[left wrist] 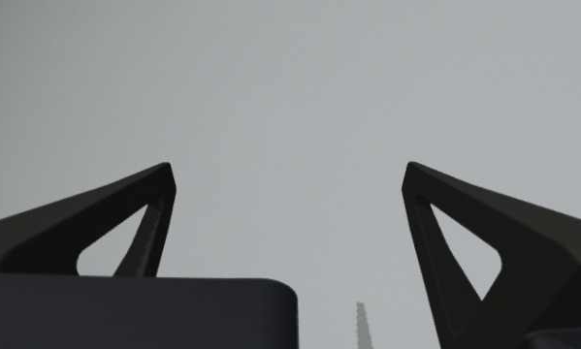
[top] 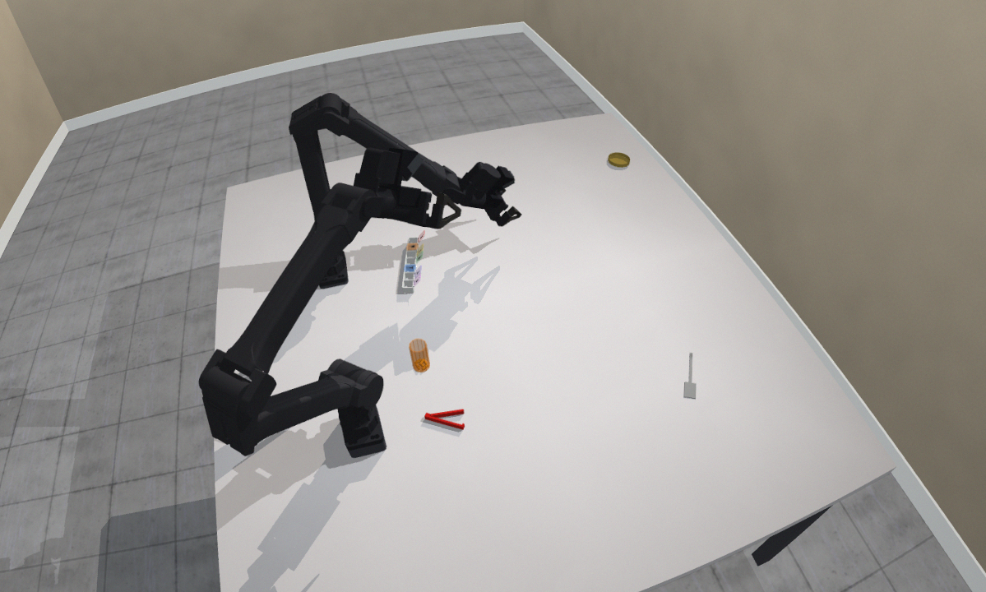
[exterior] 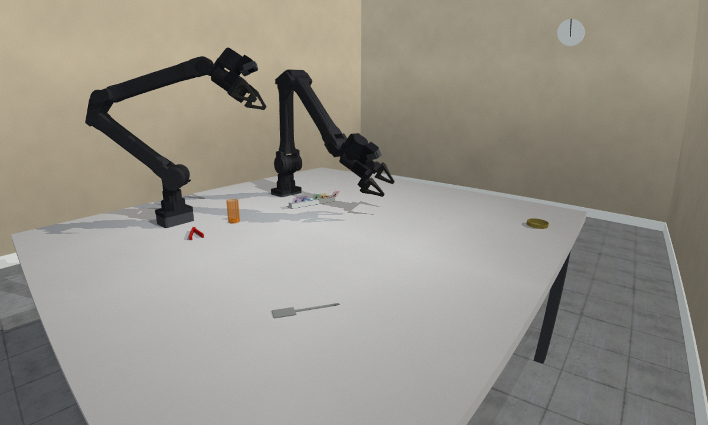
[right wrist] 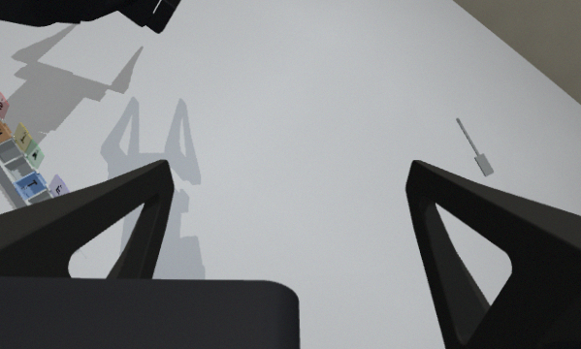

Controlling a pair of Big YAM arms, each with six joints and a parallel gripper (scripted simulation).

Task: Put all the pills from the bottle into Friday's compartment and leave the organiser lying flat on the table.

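Note:
Now: the orange see-through bottle 370 mm behind my left hand, 410 mm to the right of it and 80 mm below it. Also, from my left hand: red v-shaped tool (350 mm behind, 580 mm to the right, 100 mm below); round cap (500 mm ahead, 250 mm to the left, 100 mm below); grey spatula (240 mm ahead, 670 mm to the right, 100 mm below).

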